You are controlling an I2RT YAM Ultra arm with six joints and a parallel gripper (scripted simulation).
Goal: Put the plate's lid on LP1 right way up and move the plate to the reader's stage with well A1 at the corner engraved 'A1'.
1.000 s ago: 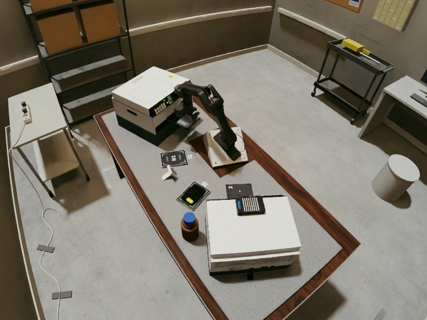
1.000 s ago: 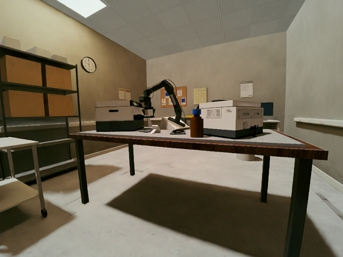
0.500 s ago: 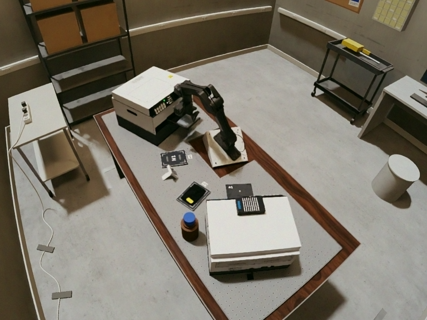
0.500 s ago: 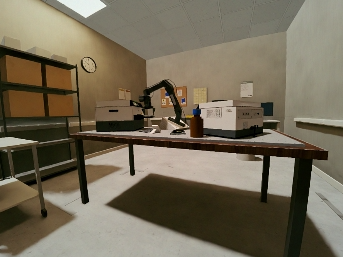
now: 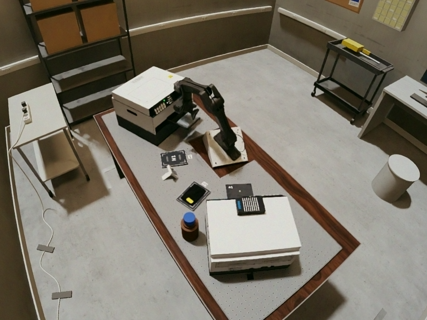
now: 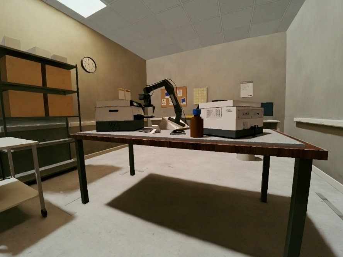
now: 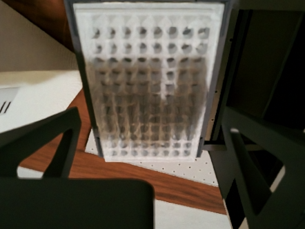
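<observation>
My gripper is now 30 mm above the well plate. From my hand the other things lie so: label 180 mm ahead, 380 mm to the left, 180 mm below.
</observation>
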